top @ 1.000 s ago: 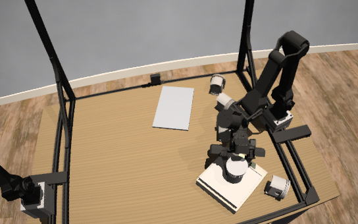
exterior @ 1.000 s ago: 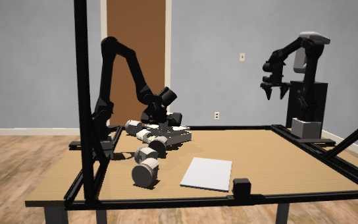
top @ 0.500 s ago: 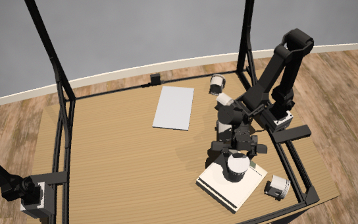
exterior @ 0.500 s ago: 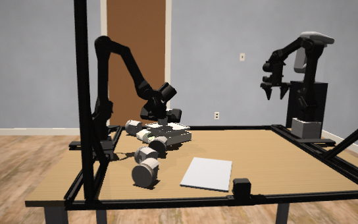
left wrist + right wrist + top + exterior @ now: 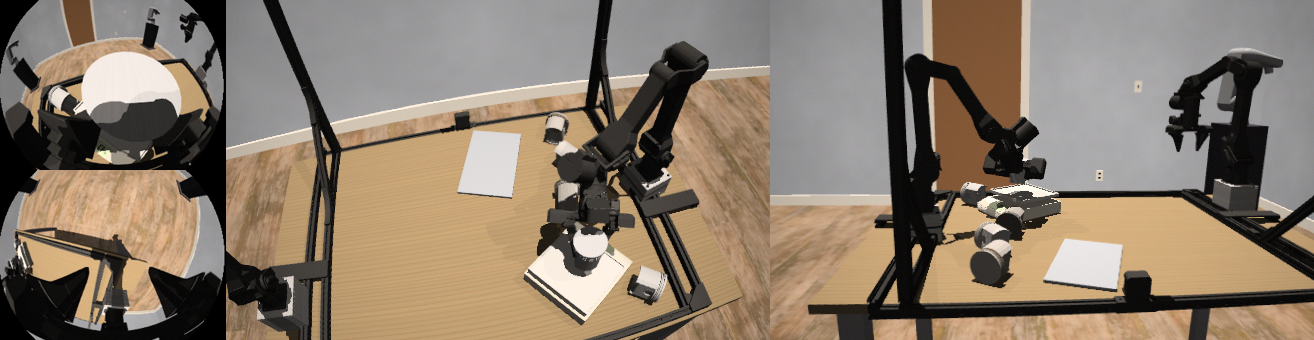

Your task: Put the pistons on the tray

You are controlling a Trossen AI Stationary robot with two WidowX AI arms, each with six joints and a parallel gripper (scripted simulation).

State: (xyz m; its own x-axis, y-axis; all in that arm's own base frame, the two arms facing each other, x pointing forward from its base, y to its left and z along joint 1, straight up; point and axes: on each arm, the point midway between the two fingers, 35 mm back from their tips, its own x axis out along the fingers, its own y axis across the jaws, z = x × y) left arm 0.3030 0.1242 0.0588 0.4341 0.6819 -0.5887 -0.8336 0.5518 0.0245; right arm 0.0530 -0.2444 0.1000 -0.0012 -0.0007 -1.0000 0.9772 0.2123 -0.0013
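Now: left hand 400 mm past the flat steel tray, 70 mm to the left of it and 130 mm above it.
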